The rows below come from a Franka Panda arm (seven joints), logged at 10 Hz.
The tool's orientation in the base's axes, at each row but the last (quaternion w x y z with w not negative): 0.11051 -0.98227 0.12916 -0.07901; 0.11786 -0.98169 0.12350 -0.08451; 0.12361 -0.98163 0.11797 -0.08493; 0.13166 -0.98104 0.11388 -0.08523; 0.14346 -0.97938 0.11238 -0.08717
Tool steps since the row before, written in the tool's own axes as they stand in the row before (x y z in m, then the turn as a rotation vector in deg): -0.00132 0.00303 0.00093 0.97 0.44 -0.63; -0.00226 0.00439 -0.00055 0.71 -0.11 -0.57; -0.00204 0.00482 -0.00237 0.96 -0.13 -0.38; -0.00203 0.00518 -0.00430 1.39 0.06 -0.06; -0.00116 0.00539 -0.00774 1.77 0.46 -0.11
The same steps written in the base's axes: -0.00180 -0.00231 -0.00178 0.71 -0.80 0.63; -0.00324 -0.00366 -0.00089 0.59 -0.20 0.67; -0.00343 -0.00455 0.00072 0.87 -0.20 0.53; -0.00384 -0.00539 0.00237 1.31 -0.41 0.23; -0.00374 -0.00677 0.00552 1.59 -0.89 0.21
